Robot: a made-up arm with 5 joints.
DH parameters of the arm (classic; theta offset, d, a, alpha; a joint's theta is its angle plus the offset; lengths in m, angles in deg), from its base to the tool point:
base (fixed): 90 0.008 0.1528 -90
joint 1: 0 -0.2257 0.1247 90
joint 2: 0 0.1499 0.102 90
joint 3: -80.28 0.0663 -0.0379 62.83
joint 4: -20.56 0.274 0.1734 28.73
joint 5: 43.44 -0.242 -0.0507 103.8
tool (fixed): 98.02 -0.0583 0 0
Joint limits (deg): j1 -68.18..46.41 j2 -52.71..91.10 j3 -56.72..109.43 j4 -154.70..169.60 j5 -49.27..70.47
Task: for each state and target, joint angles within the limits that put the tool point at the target. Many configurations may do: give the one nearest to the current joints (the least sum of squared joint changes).
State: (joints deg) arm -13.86 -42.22 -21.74 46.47 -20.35
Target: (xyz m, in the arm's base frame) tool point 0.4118 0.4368 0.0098
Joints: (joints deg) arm 20.61 14.92 -12.14 25.89 -3.40
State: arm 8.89 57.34 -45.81 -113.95 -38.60
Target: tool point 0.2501 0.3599 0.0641
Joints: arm 46.41 66.21 -47.38 -85.36 -4.52
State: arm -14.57 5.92 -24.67 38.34 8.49
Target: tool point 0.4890 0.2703 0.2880
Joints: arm -26.39 -2.70 -28.11 62.28 -18.38
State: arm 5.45 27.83 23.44 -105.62 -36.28
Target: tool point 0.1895 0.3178 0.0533
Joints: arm -17.18 20.10 38.44 -85.39 -24.43
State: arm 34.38 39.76 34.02 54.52 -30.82
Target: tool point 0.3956 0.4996 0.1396
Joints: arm 9.11 35.44 38.24 63.55 -14.29
